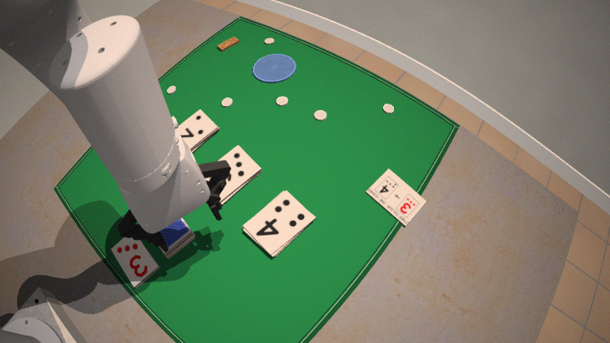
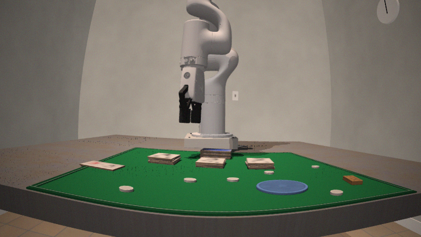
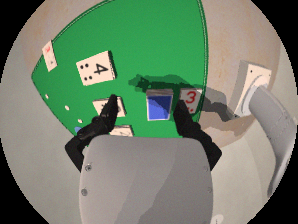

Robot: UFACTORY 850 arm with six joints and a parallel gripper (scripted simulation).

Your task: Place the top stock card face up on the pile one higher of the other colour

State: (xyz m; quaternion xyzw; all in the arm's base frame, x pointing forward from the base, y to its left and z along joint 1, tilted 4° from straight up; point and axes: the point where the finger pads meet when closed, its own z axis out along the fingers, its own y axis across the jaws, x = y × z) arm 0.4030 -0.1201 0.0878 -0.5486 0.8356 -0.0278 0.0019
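The card is 9 cm below my hand, 8 cm to the left of it and 1 cm behind it. Round my hand: green card cloth (17 cm ahead, 12 cm below, 7 cm to the left).
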